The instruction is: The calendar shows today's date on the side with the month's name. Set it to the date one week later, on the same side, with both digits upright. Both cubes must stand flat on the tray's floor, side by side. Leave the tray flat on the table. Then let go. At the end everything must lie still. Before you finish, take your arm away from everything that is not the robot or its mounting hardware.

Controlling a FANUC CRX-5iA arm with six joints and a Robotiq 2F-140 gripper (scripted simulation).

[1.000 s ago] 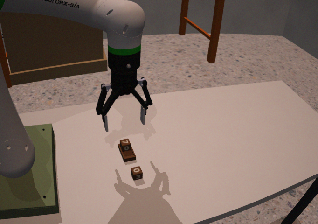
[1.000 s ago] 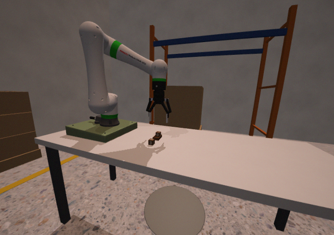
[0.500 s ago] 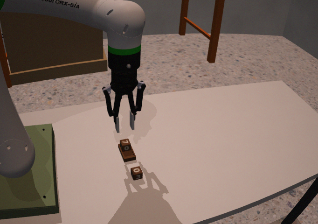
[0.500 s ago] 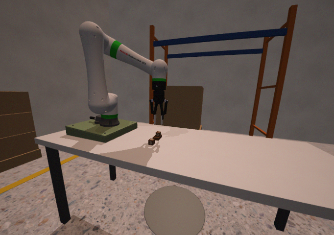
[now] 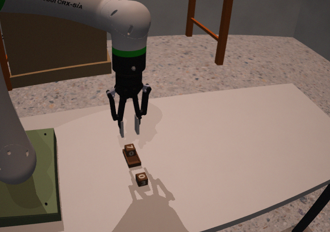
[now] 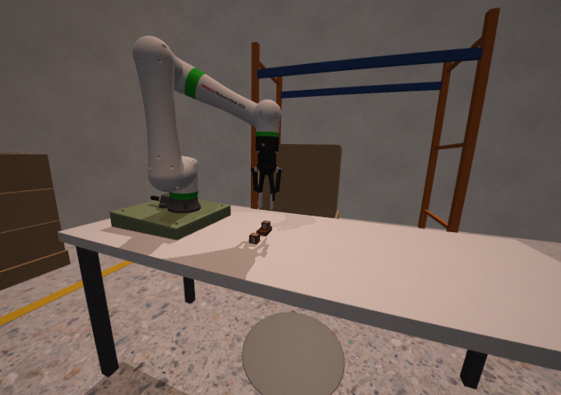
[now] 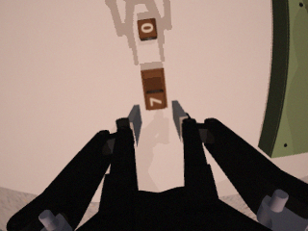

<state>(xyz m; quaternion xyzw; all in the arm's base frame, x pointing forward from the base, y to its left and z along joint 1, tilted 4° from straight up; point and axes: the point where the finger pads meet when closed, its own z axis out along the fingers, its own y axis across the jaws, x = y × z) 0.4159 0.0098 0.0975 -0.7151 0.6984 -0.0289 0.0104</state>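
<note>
Now: hand 20 mm to the left of the brown tray and 130 mm above it.
</note>
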